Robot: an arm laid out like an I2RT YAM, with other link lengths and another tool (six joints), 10 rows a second.
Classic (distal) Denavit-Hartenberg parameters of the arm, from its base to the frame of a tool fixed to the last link. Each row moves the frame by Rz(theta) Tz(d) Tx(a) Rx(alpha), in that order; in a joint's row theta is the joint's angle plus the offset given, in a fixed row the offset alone. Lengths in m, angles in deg.
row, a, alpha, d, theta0
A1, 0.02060, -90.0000, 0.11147, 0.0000
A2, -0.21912, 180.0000, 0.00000, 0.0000
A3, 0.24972, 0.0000, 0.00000, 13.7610
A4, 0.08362, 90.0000, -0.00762, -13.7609
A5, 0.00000, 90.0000, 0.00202, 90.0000
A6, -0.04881, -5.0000, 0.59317, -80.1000
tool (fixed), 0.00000, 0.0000, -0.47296, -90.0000
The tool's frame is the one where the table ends.
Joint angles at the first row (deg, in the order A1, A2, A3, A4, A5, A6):
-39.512, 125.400, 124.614, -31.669, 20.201, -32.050
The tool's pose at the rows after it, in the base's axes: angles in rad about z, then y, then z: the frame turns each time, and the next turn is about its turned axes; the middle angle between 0 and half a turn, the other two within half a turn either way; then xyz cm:
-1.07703 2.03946 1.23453 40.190 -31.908 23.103
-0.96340 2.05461 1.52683 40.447 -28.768 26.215
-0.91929 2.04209 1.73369 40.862 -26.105 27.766
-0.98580 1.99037 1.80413 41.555 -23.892 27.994
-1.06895 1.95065 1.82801 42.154 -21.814 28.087
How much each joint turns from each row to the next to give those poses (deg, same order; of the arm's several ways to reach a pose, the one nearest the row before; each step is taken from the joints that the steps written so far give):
0.084, -8.326, -3.351, -1.993, -5.373, 13.604
0.190, -6.625, -4.254, -1.111, -5.721, 13.515
1.727, -6.434, -7.683, 3.052, -0.434, 11.104
4.356, -5.628, -8.935, 5.872, 7.924, 6.590
4.934, -3.088, -4.742, 2.670, 9.382, 4.380

